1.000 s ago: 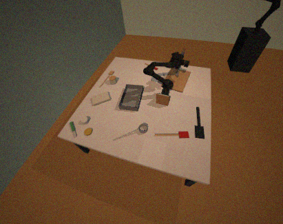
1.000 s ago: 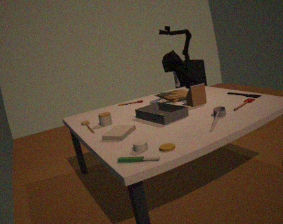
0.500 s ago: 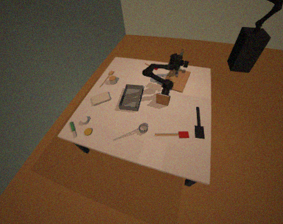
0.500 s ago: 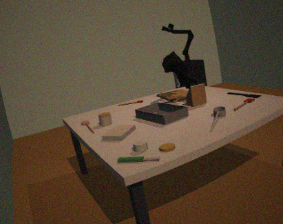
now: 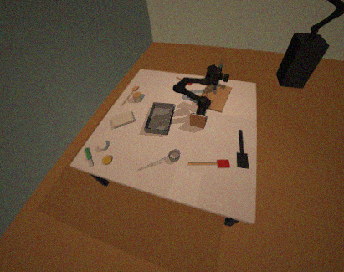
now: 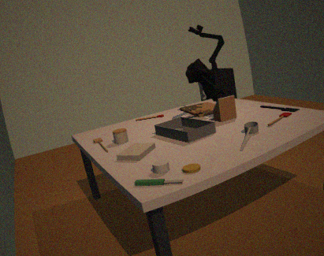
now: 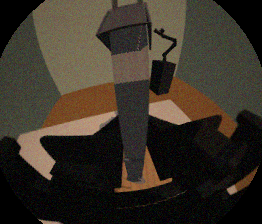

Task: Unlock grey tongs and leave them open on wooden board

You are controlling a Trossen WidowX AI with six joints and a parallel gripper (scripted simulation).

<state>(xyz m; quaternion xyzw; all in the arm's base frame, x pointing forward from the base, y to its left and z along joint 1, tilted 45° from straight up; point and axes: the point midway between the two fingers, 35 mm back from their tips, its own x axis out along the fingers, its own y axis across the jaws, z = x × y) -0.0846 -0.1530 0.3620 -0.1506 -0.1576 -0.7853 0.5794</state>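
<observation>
Right now the wooden board is 200 mm below my gripper tip, 50 mm to the left of it and 10 mm ahead of it. The rest, counted from my gripper tip: red-tipped stick 330 mm ahead, 210 mm below, 130 mm to the right; black spatula 610 mm to the left, 220 mm behind, 210 mm below; grey roasting tin 450 mm ahead, 420 mm to the left, 180 mm below.
</observation>
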